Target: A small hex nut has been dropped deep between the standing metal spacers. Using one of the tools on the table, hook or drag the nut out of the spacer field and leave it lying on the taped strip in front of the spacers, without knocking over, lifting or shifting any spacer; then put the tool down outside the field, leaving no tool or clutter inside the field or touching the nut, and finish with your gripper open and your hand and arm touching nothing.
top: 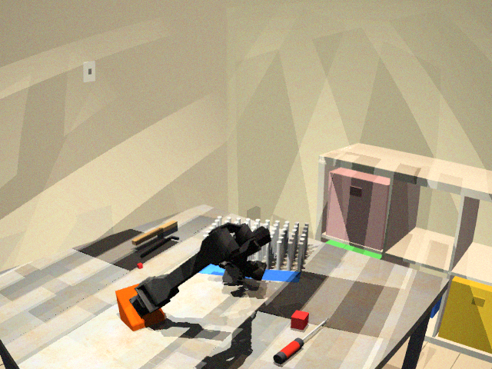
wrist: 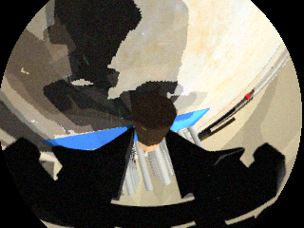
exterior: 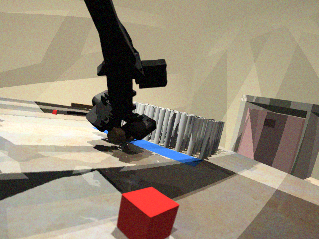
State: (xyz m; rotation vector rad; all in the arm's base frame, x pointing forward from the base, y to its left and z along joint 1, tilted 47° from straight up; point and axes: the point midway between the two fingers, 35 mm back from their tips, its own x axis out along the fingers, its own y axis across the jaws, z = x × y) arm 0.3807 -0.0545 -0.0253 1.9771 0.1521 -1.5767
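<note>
Now: the blue taped strip 6 cm ahead of my gripper tip, 1 cm to the right of it and 2 cm below it. Round my gripper tip: hook tool: 9 cm ahead, 5 cm to the left; tiny red cube: 19 cm behind, 30 cm to the left, 1 cm below; hex nut: 18 cm ahead, 10 cm to the left, 2 cm below.
</note>
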